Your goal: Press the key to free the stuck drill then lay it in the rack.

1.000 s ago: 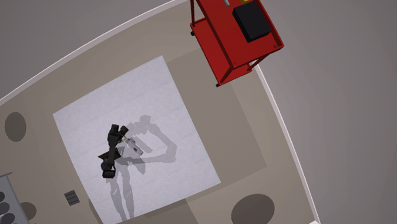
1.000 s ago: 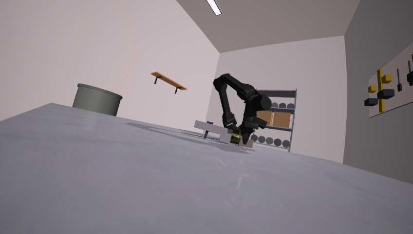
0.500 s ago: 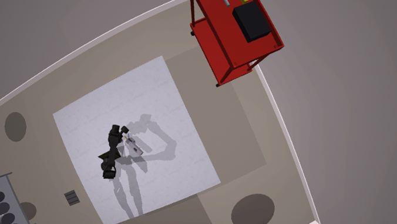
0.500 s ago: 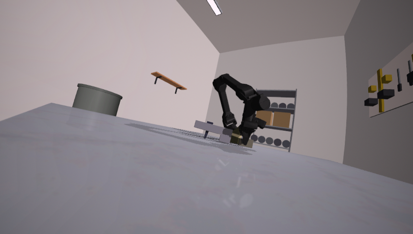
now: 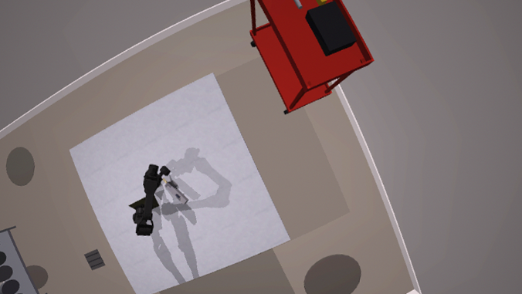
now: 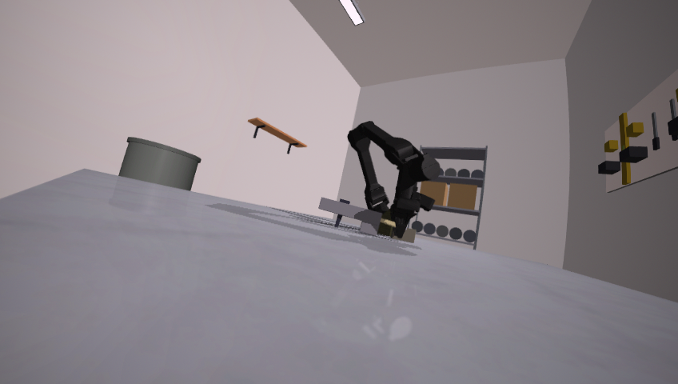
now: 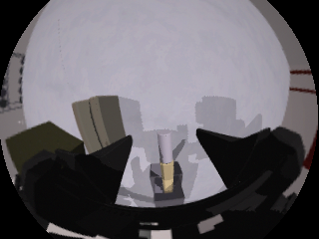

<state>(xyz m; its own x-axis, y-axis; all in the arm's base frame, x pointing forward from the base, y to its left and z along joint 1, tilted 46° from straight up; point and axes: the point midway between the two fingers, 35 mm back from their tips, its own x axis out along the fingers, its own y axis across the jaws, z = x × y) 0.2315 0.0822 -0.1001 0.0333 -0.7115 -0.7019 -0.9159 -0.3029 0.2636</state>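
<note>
The drill lies 20 mm ahead of my gripper tip, 40 mm to the right of it and 40 mm above it. Round my gripper tip: grey block: 60 mm ahead, 130 mm to the right, 40 mm above.
</note>
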